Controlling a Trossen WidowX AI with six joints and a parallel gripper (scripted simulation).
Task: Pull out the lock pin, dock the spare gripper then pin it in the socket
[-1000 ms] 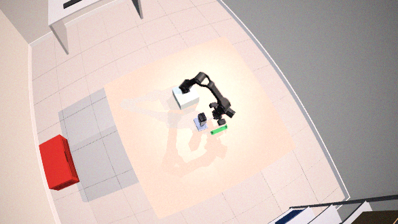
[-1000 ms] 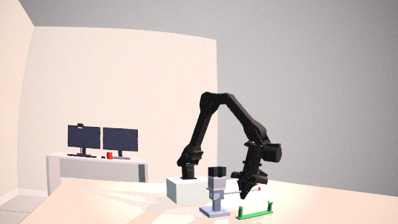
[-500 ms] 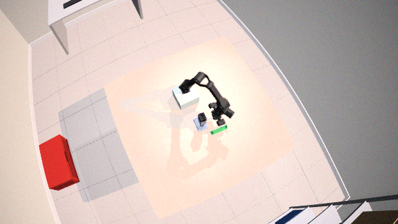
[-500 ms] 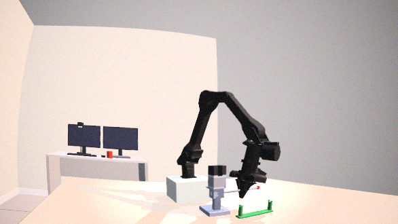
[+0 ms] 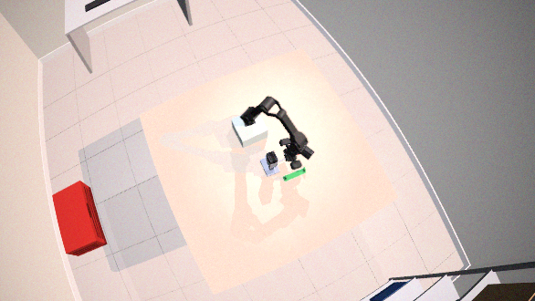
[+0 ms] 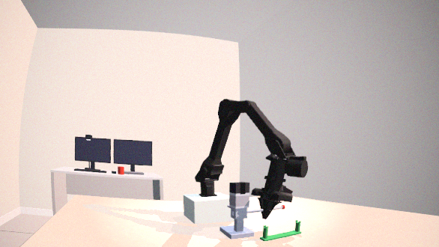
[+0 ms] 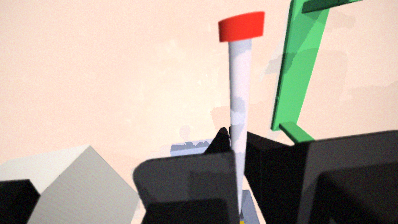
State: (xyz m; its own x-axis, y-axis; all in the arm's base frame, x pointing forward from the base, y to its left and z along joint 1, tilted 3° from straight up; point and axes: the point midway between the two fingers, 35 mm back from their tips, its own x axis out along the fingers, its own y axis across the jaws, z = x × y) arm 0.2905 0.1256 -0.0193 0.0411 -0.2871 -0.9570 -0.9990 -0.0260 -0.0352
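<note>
My gripper tip is 9 cm to the left of the socket and 1 cm past it. The rest, counted from my gripper tip: spare gripper 9 cm to the right, 8 cm above; green rack 8 cm ahead, 2 cm to the left, 2 cm below.
</note>
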